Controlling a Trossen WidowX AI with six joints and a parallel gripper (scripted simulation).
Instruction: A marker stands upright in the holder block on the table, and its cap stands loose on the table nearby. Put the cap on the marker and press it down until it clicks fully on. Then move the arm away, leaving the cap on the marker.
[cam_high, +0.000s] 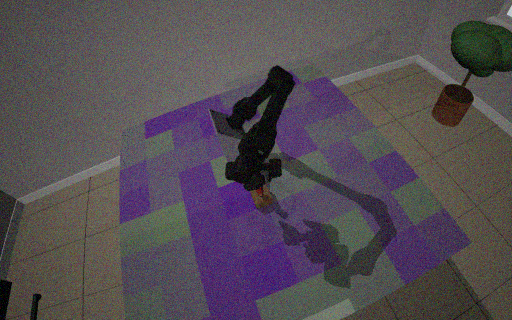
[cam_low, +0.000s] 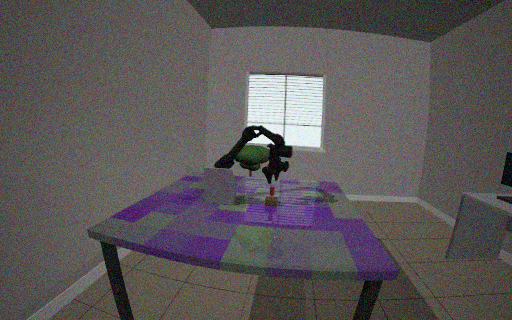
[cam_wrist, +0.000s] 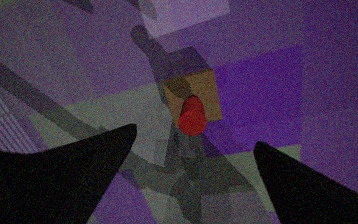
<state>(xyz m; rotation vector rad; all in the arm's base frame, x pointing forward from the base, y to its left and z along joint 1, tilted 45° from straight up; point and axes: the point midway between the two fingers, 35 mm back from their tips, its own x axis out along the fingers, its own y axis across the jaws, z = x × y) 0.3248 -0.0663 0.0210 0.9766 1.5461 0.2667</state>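
My gripper tip is now 50 mm above the red cap. From my gripper tip the other things lie so: block 120 mm below.
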